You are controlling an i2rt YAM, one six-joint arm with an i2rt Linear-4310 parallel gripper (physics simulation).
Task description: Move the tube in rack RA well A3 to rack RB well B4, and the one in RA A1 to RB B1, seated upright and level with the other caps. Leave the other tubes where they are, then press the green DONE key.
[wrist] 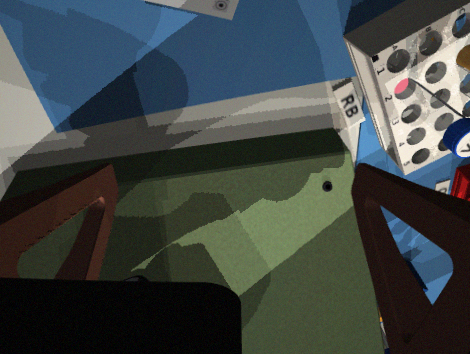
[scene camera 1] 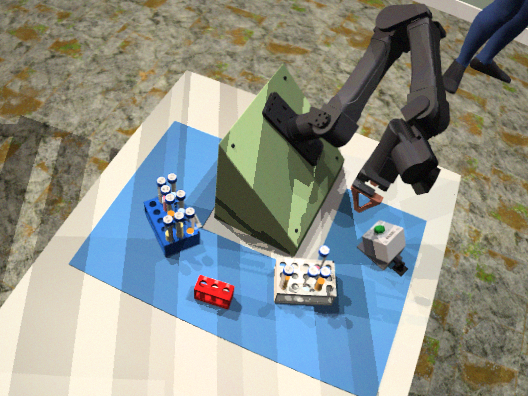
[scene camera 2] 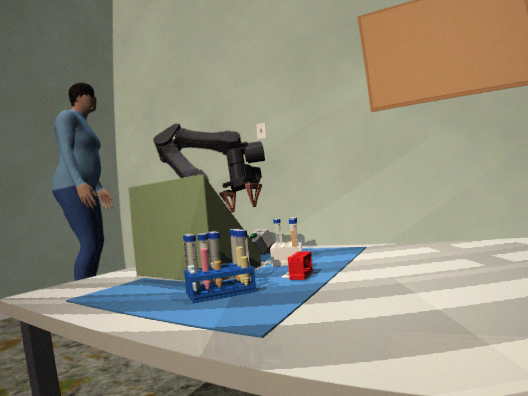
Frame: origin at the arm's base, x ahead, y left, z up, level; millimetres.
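Where they show: gripper, between the fingertips: [wrist: 234, 176] [scene camera 1: 365, 197] [scene camera 2: 243, 209]; arm's base, origin of its link: [scene camera 1: 292, 130] [scene camera 2: 176, 213].
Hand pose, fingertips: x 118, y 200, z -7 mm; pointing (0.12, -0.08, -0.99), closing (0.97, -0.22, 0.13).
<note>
Things, the pixels of their top centre, and the offset from my fingertips. "spot": a spot on its surface instead. Level surfaces: height alone.
- grey box with the green DONE key, centre of its top: [scene camera 1: 380, 227] [scene camera 2: 253, 233] 2 mm back, 63 mm left, 86 mm down
- white rack, centre of its top: [wrist: 440, 98] [scene camera 1: 306, 276] [scene camera 2: 286, 244] 168 mm ahead, 66 mm right, 111 mm down
- pink liquid, a spot on its surface: [wrist: 401, 86] spot: 130 mm ahead, 44 mm right, 107 mm down
- blue rack, centre of its top: [scene camera 2: 217, 268] [scene camera 1: 171, 216] 137 mm ahead, 394 mm right, 111 mm down
- small red rack, centre of its top: [scene camera 1: 214, 287] [scene camera 2: 299, 254] 264 mm ahead, 240 mm right, 111 mm down
- blue mat, height of its surface: 161 mm down
My gripper [scene camera 1: 363, 206] [scene camera 2: 243, 208] [wrist: 234, 176] is open and empty. It hangs above the far side of the table, near the grey box with the green DONE key [scene camera 1: 379, 229] [scene camera 2: 254, 235]. Rack RB is the white rack [scene camera 1: 305, 299] [scene camera 2: 287, 255] [wrist: 382, 41], with its label in the wrist view. It holds several blue-capped tubes. One has pink liquid [wrist: 401, 86] in well A2; well A1 looks empty. The blue rack [scene camera 1: 182, 246] [scene camera 2: 220, 295], apparently RA, holds several upright blue-capped tubes. Its well letters and its label cannot be read.
The green wedge [scene camera 1: 265, 185] [scene camera 2: 167, 230] [wrist: 285, 220] carries the arm and stands between the blue rack and the DONE box. A small red rack [scene camera 1: 214, 294] [scene camera 2: 300, 266] [wrist: 462, 186] sits between the two tube racks on the blue mat [scene camera 1: 250, 330] [scene camera 2: 280, 310]. A person stands behind the table.
</note>
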